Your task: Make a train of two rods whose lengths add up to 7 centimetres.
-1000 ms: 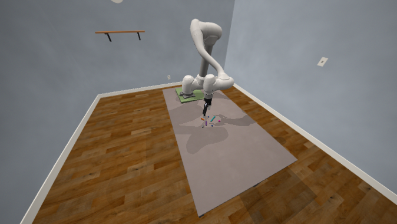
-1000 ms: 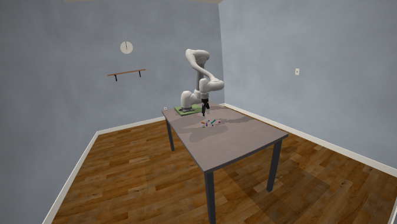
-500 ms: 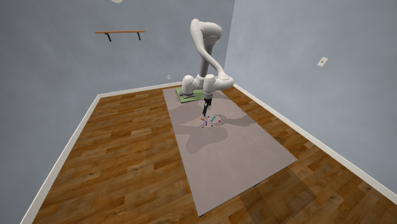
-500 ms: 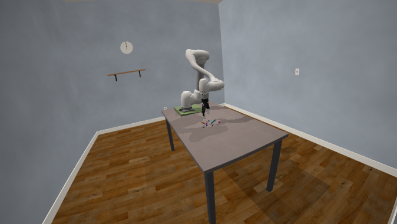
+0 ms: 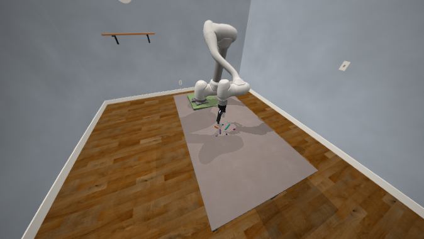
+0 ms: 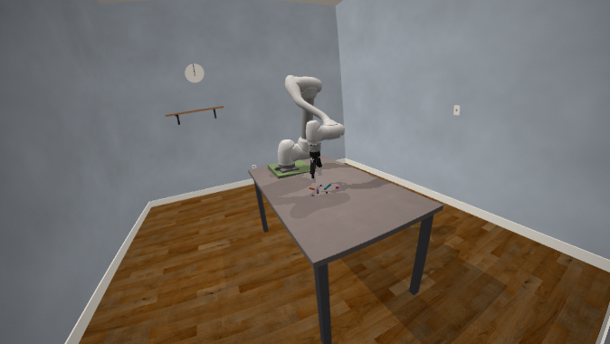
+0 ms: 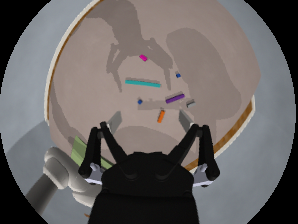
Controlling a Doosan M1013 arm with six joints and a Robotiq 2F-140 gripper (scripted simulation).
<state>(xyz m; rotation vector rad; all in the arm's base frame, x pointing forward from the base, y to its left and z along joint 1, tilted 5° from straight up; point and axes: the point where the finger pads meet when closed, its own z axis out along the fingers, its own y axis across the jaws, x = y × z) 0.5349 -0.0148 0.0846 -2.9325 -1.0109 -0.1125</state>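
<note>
Right now my hand is 9 cm short of the grey rod, 10 cm to the left of it and 8 cm above it. From my hand the other things lie so: turquoise rod (4 cm ahead, 6 cm to the left, 8 cm below); orange rod (1 cm behind, 5 cm to the right, 8 cm below); blue rod (1 cm behind, 3 cm to the left, 8 cm below).
</note>
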